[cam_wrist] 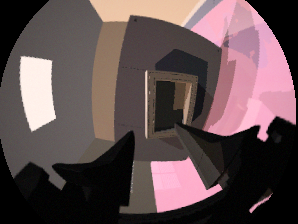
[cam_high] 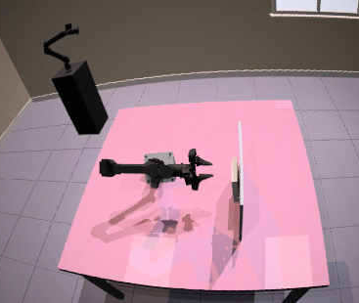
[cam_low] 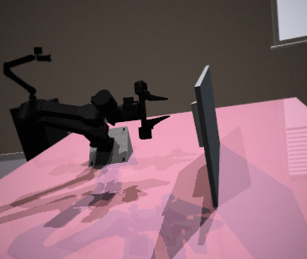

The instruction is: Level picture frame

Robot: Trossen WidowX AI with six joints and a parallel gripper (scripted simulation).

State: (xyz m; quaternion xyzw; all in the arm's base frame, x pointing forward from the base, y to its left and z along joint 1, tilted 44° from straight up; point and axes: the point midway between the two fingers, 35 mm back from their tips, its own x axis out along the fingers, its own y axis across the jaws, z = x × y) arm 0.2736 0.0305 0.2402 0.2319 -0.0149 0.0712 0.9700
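The picture frame is 11 cm ahead of my gripper tip, 6 cm below it and 1 cm to the right of it. From my gripper tip the other things lie so: thin wall panel (12 cm ahead, 6 cm below).
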